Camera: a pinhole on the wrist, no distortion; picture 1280 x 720 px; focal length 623.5 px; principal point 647.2 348.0 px. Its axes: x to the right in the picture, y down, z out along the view. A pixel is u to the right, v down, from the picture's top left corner.
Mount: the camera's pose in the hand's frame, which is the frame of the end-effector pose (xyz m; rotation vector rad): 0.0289 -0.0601 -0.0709 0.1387 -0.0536 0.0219
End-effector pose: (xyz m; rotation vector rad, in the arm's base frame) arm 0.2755 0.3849 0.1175 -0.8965 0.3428 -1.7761
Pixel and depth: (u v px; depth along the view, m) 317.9 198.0 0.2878
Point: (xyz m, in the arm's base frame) 0.3183 0.6110 0.2998
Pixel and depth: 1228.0 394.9 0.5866
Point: 0.5223 0.0318 0.7610
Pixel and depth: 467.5 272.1 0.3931
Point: 0.3962 0.5991 0.3825
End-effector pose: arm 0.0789 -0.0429 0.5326 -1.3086 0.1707 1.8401
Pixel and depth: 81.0 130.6 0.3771
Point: 0.0936 0.0761 1.0082
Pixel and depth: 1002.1 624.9 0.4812
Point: -0.3285 0.2959 0.4758
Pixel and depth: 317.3 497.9 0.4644
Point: -0.1637 0.0466 0.9133
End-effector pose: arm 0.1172 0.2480 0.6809 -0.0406 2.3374 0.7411
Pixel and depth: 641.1 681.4 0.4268
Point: 0.3246 0.5359 0.5029
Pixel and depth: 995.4 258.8 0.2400
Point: 0.1291 0.2562 0.4224
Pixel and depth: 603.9 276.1 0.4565
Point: 0.3972 0.2899 0.3816
